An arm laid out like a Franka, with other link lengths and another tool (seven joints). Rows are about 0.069 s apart.
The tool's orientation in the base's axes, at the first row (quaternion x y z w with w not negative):
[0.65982, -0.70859, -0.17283, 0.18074]
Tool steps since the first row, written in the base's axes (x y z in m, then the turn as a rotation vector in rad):
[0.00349, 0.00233, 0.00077, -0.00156, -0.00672, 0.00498]
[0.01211, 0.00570, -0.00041, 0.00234, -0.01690, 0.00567]
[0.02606, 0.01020, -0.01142, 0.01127, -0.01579, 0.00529]
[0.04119, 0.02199, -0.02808, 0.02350, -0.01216, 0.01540]
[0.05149, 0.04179, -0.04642, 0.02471, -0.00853, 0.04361]
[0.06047, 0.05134, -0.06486, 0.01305, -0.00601, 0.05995]
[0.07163, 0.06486, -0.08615, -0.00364, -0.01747, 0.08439]
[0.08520, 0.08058, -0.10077, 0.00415, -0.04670, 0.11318]
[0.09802, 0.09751, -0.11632, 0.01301, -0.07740, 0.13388]
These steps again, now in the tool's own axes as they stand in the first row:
[-0.00253, -0.00251, -0.00235, 0.00694, 0.00330, -0.00364]
[-0.00647, -0.01037, -0.00547, 0.01687, -0.00048, -0.00620]
[-0.01216, -0.02755, -0.00256, 0.01518, -0.00837, -0.01019]
[-0.02536, -0.04799, 0.00476, 0.01106, -0.01391, -0.02493]
[-0.04628, -0.06447, 0.01595, 0.00815, -0.00107, -0.05018]
[-0.05690, -0.08055, 0.02780, 0.00684, 0.01718, -0.05881]
[-0.07170, -0.09964, 0.04111, 0.02003, 0.04276, -0.07218]
[-0.08866, -0.11746, 0.04743, 0.04950, 0.04785, -0.10133]
[-0.10680, -0.13499, 0.05493, 0.08014, 0.04799, -0.12393]

